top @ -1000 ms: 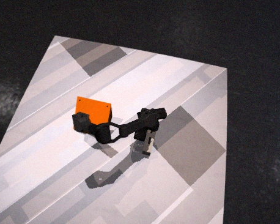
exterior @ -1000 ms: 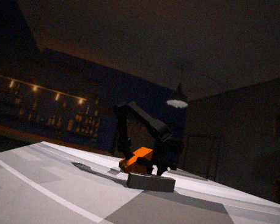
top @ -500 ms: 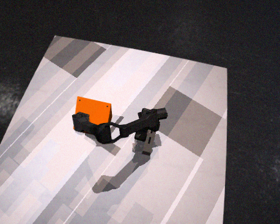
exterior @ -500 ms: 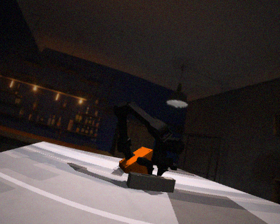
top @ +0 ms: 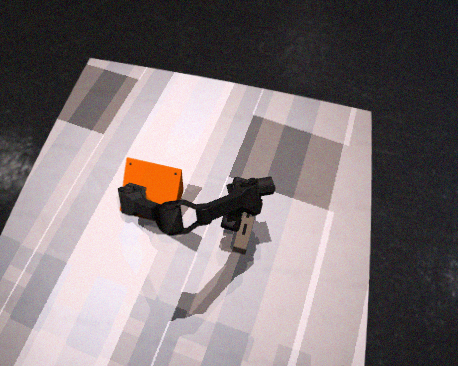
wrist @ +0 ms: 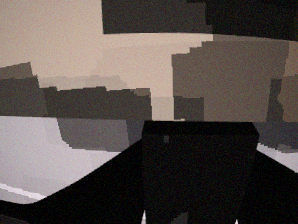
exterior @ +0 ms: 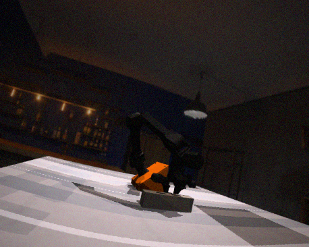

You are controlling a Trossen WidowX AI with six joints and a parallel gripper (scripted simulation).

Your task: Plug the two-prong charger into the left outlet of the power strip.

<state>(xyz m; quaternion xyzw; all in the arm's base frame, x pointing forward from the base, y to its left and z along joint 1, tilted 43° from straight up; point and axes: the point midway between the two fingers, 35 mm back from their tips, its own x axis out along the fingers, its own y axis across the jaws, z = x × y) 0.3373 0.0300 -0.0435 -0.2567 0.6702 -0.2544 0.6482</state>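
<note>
The black two-prong charger is 20 mm ahead of my gripper tip and 10 mm above it.
</note>
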